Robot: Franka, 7 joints.
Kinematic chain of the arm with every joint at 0, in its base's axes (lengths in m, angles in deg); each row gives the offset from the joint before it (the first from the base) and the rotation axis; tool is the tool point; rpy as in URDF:
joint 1: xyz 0 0 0.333 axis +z
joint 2: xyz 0 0 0 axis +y
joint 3: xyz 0 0 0.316 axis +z
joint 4: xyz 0.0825 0 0 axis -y
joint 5: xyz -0.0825 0 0.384 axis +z
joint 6: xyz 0 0 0 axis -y
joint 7: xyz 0.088 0 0 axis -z
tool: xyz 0 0 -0.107 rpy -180 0 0
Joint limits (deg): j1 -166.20..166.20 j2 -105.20..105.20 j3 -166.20..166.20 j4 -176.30..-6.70 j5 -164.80..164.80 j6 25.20..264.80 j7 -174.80..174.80
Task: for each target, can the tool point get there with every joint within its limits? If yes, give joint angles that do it. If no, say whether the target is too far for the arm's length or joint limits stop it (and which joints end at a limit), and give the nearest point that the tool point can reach.
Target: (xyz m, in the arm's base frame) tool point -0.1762 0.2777 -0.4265
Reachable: no: joint limits stop it (at a limit: joint 2) | nearest point -0.1734 0.2734 -0.3592 | short by 0.067 m
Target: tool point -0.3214 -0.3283 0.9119
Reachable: yes | joints 136.54 8.29 114.11 -73.24 63.71 212.63 -105.39
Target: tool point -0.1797 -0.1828 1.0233
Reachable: yes | joints 90.23 -23.77 17.84 -21.27 -96.20 227.55 -106.48
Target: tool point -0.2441 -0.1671 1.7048
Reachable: no: too far | nearest point -0.1492 -0.1022 1.1716 | short by 0.545 m
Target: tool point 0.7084 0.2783 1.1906
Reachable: no: too far | nearest point 0.5300 0.2082 0.9746 | short by 0.289 m
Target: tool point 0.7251 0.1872 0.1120
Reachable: yes | joints 49.87 81.06 -47.59 -75.43 -128.70 106.02 137.50
